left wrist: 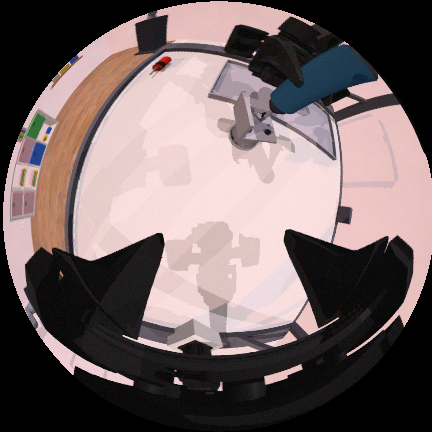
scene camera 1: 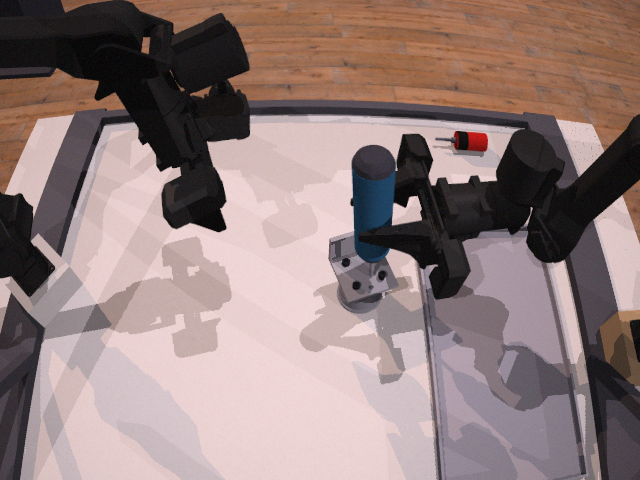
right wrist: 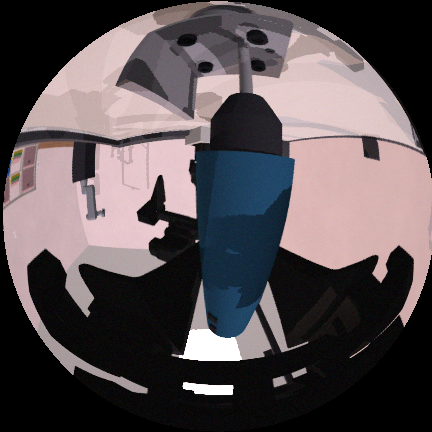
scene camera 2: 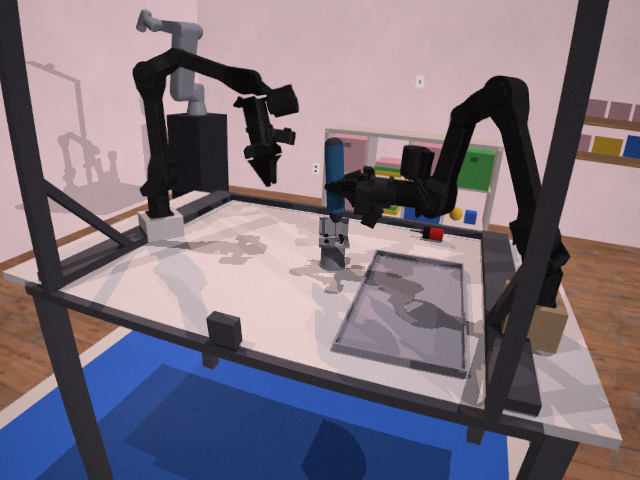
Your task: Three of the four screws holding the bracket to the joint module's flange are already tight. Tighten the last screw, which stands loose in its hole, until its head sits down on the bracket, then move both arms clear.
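Frame: origin at the left arm's base, x right, y back, z down, level; metres.
Seen in the pictures: left gripper, fingertip midpoint: (left wrist: 225,237) (right wrist: 183,178) (scene camera 2: 271,185); right gripper, fingertip midpoint: (left wrist: 314,93) (scene camera 1: 354,219) (right wrist: 233,246) (scene camera 2: 326,184); left arm's base, origin of the base link: (left wrist: 194,347) (scene camera 1: 32,271) (right wrist: 202,143) (scene camera 2: 159,213).
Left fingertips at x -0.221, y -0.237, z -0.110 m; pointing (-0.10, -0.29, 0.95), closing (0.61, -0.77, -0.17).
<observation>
Pixels of each thing's middle, then the offset from my left fingertips to it.
- bracket, body centre: (right wrist: 226,60) (scene camera 1: 364,264) (left wrist: 259,118) (scene camera 2: 334,233) dy -0.164, dx -0.075, dz +0.085 m
- upright grey joint module, body centre: (scene camera 1: 361,282) (left wrist: 248,130) (scene camera 2: 332,253) dy -0.164, dx -0.075, dz +0.135 m
- blue screwdriver, body centre: (right wrist: 238,242) (scene camera 1: 373,225) (left wrist: 301,88) (scene camera 2: 335,192) dy -0.168, dx -0.068, dz -0.017 m
- black screwdriver, body centre: (scene camera 1: 460,140) (scene camera 2: 426,232) (left wrist: 158,65) dy -0.157, dx -0.421, dz +0.150 m
- shallow grey tray, body centre: (scene camera 1: 502,352) (scene camera 2: 410,299) (left wrist: 288,100) dy -0.389, dx -0.109, dz +0.159 m
The bracket (scene camera 1: 363,295) (scene camera 2: 325,226) (left wrist: 243,112) (right wrist: 162,82) sits on the upright grey joint module (scene camera 1: 356,305) (scene camera 2: 332,259). Dark screw heads (scene camera 1: 356,285) (right wrist: 187,39) show on its flat plate; I cannot tell how high each sits. My right gripper (scene camera 1: 364,219) (scene camera 2: 333,187) (right wrist: 233,246) is shut on the blue screwdriver (scene camera 1: 373,206) (scene camera 2: 334,165) (left wrist: 325,77) (right wrist: 245,200), upright above the bracket. Its bit (right wrist: 245,70) points down among the screws; whether the tip touches one cannot be told. My left gripper (scene camera 2: 268,180) (left wrist: 225,237) is open and empty, in the air left of the bracket.
A red and black screwdriver (scene camera 1: 477,141) (scene camera 2: 435,234) (left wrist: 162,63) lies near the back edge, at the right in the scene views. A shallow grey tray (scene camera 1: 432,361) (scene camera 2: 398,362) lies right of the joint module. Dark frame beams edge the table.
</observation>
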